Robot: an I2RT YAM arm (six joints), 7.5 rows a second.
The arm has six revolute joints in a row. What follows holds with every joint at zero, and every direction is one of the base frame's. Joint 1 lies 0.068 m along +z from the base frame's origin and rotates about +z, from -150 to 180 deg. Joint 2 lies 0.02 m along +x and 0.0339 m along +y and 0.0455 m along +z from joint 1 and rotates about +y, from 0 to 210 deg. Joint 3 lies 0.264 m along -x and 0.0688 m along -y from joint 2 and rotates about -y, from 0 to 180 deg. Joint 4 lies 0.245 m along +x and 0.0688 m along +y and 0.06 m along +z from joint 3 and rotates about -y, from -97 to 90 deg. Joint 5 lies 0.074 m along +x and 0.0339 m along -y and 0.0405 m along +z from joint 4 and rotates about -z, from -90 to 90 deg. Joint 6 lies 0.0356 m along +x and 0.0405 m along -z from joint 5 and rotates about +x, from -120 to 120 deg. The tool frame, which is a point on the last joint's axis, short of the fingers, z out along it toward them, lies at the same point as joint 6; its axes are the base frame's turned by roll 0, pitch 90 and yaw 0 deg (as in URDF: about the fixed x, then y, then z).
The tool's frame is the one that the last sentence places.
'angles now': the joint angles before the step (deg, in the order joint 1, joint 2, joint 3, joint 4, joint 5, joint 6). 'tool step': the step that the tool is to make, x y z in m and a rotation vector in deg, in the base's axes. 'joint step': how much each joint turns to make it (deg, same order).
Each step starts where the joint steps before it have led.
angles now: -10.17 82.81 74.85 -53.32 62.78 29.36
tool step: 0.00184 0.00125 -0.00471 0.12 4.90 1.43
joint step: 0.32 0.94 0.11 -1.44 0.14 -2.89
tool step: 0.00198 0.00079 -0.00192 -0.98 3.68 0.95
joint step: 0.29 0.65 0.15 -0.38 1.14 -2.89
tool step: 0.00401 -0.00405 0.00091 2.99 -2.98 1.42
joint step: -0.90 -0.11 0.02 3.18 -4.14 -1.02
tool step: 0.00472 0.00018 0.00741 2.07 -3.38 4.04
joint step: -0.09 -1.05 -0.01 5.23 -4.44 -3.92
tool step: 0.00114 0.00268 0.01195 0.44 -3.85 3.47
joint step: 0.35 -1.64 0.14 4.35 -2.81 -2.99
